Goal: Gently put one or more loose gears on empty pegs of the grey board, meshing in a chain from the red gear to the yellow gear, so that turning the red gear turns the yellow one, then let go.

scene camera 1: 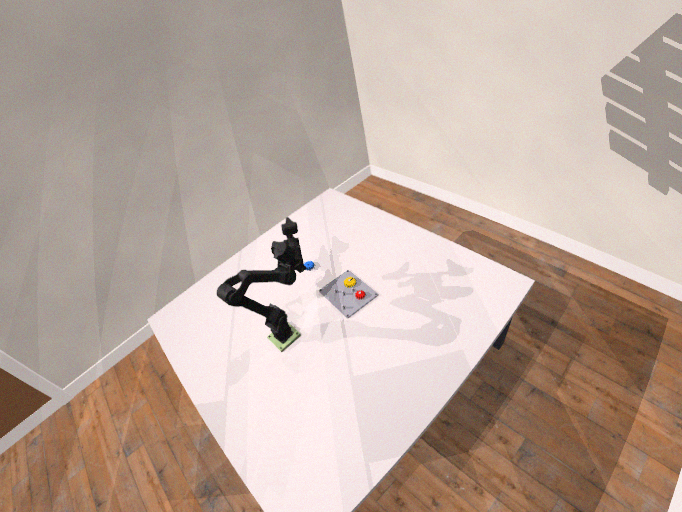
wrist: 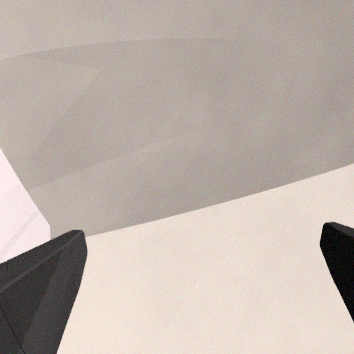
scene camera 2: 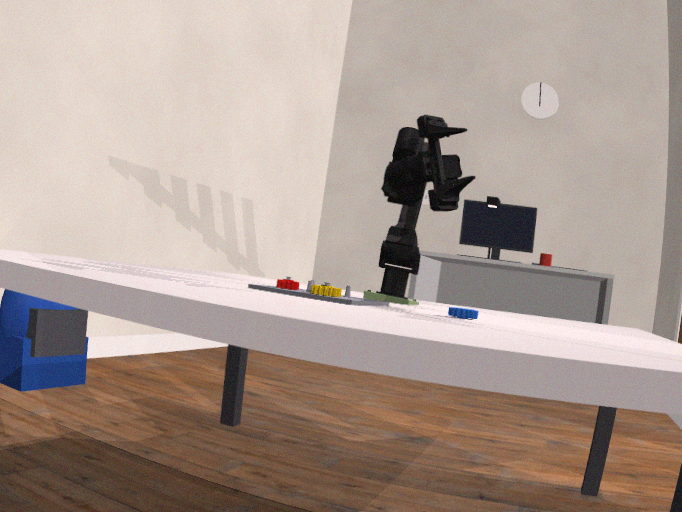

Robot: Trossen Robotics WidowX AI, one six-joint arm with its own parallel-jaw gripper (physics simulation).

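Frame: origin at the arm's base, x ahead, y left, z up, level; metres.
Where they show: gripper, fingertip midpoint: (wrist: 207,240) (scene camera 2: 470,152); arm's base, link origin: (scene camera 1: 283,334) (scene camera 2: 391,296).
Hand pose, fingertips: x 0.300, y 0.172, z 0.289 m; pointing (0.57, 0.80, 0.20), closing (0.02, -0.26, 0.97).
Observation:
Each offset is from my fingertips to the top centre of the thing.
The grey board @(0.019 m ahead, 0.244 m right, 0.271 m down) (scene camera 1: 356,304) (scene camera 2: 300,295) lies on the table. The red gear @(0.034 m ahead, 0.304 m right, 0.277 m down) (scene camera 1: 360,294) (scene camera 2: 287,284) and the yellow gear @(0.064 m ahead, 0.219 m right, 0.276 m down) (scene camera 1: 349,282) (scene camera 2: 326,290) sit on it, close to each other. Several bare pegs stand on the board, one of them a grey peg @(0.010 m back, 0.199 m right, 0.273 m down) (scene camera 2: 347,290) beside the yellow gear. A loose blue gear @(0.038 m ahead, 0.025 m left, 0.285 m down) (scene camera 1: 309,265) (scene camera 2: 462,313) lies flat on the table, off the board. My gripper (scene camera 2: 469,153) (wrist: 207,240) is wide open and empty, high above the table, its fingers pointing sideways. The gears and board do not show in the wrist view.
The white table (scene camera 1: 308,396) (scene camera 2: 165,297) carries the arm's green base plate (scene camera 1: 283,347) (scene camera 2: 374,297), near the board. A wall stands behind the arm. A grey desk (scene camera 2: 512,292) with a monitor (scene camera 2: 498,225) and a red cup (scene camera 2: 545,259) stands in the background.

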